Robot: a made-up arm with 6 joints.
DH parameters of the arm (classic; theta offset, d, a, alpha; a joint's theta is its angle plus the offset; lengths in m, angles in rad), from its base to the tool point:
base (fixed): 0.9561 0 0.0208 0
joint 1: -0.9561 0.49 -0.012 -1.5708
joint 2: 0.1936 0 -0.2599 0
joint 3: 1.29 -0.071 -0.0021 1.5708
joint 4: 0 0.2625 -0.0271 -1.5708
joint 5: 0 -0.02 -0.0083 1.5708
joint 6: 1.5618 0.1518 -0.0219 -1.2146
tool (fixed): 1.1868 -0.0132 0 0
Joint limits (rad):
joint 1: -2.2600..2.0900
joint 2: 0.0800..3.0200
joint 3: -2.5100..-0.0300
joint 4: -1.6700..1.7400
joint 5: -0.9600..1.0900
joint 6: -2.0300..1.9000
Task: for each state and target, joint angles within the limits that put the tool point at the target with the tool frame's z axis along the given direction. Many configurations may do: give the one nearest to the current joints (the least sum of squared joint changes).
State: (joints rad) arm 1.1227 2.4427 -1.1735 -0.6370 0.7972 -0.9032
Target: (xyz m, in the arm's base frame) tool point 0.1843 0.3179 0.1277 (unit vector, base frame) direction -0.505 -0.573 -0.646
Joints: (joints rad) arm 1.4830 2.8964 -1.3983 -1.0516 0.7951 -1.1044
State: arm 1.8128 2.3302 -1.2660 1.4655 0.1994 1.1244
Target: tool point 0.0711 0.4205 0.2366 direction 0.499 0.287 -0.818
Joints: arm 1.4271 2.6841 -1.6711 1.2621 0.7902 0.3749
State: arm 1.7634 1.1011 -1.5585 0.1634 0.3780 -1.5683
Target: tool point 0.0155 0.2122 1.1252 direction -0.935 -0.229 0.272
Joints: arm 2.0870 1.3951 -2.3407 -0.2043 0.1471 -1.3939
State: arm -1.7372 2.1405 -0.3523 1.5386 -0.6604 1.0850
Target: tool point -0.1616 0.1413 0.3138 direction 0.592 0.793 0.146
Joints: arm -2.2600 2.5114 -0.2523 1.6499 -0.9586 1.8954
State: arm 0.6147 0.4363 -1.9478 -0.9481 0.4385 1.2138
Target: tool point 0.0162 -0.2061 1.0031 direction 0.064 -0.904 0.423
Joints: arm 0.9017 0.4193 -1.8573 -0.9253 0.6942 1.3715
